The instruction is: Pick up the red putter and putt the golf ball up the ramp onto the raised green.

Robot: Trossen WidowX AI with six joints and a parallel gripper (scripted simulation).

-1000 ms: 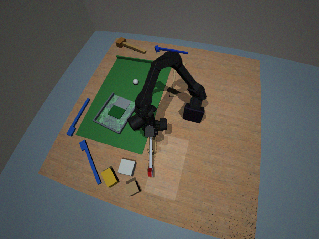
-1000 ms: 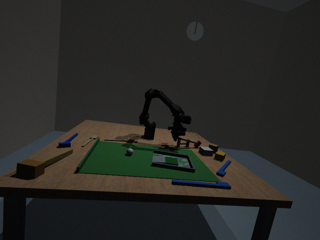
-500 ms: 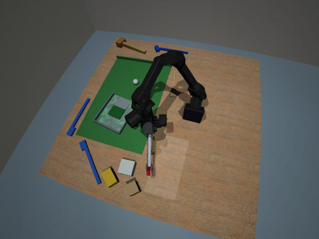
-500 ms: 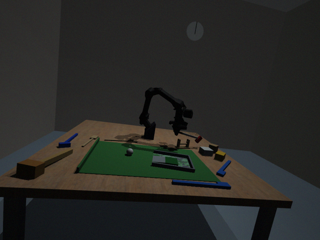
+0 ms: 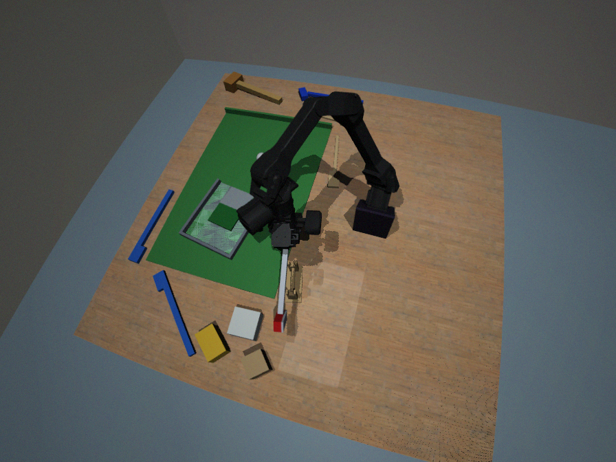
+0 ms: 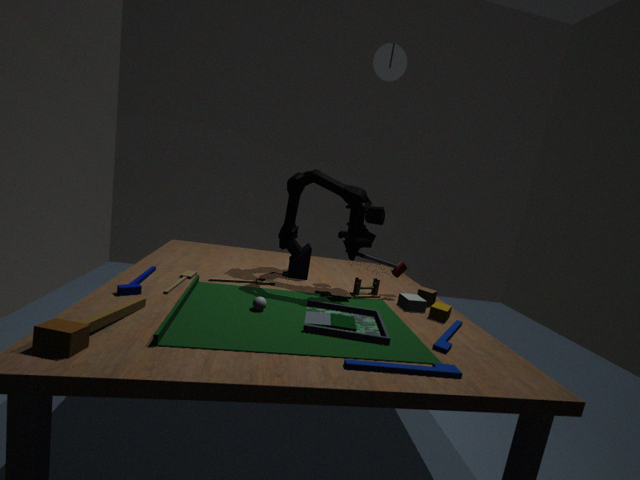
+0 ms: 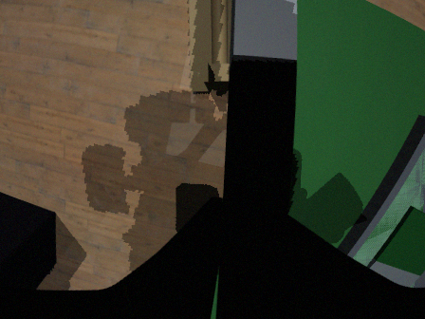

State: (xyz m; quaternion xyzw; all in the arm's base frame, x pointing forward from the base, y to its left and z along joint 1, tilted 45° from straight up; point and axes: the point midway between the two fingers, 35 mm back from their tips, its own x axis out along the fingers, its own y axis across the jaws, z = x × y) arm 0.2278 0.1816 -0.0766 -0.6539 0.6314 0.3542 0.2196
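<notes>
Right now the red putter is 3 cm behind my gripper tip and 12 cm to the left of it. The rest, counted from my gripper tip: wooden stand: 3 cm behind, 9 cm to the left, 12 cm below; white golf ball: 23 cm ahead, 34 cm to the right, 12 cm below.
</notes>
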